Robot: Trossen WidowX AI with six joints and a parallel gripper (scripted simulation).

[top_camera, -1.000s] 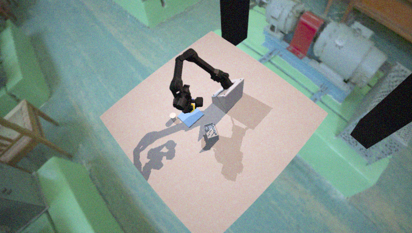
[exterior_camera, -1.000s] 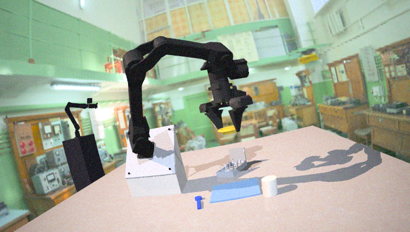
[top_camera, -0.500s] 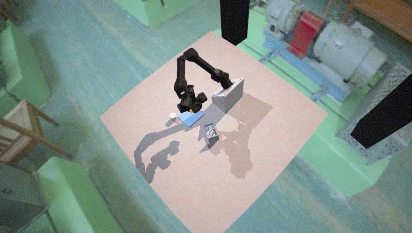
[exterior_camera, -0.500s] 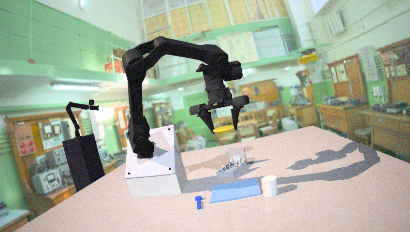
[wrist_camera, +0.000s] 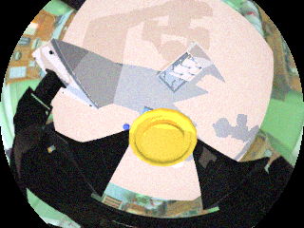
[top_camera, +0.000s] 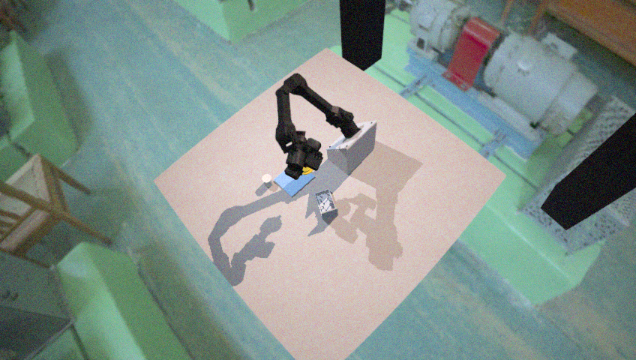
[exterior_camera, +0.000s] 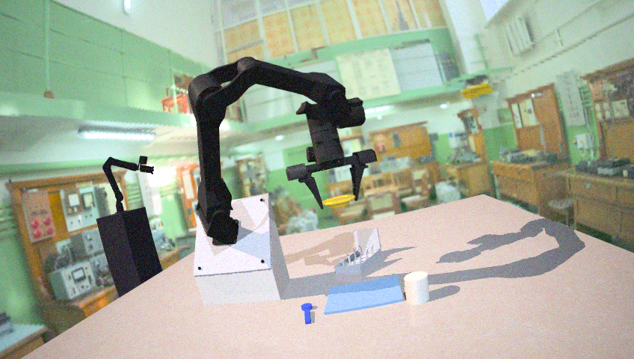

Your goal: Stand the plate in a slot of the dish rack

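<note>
The grey dish rack is 16 cm below my gripper tip, 12 cm to the left of it and 1 cm ahead of it. The rest, counted from my gripper tip: blue mat (18 cm below, 9 cm to the right, 2 cm ahead); then blue spoon (18 cm below, 14 cm to the right, 9 cm behind); then yellow plate (1 cm above).
</note>
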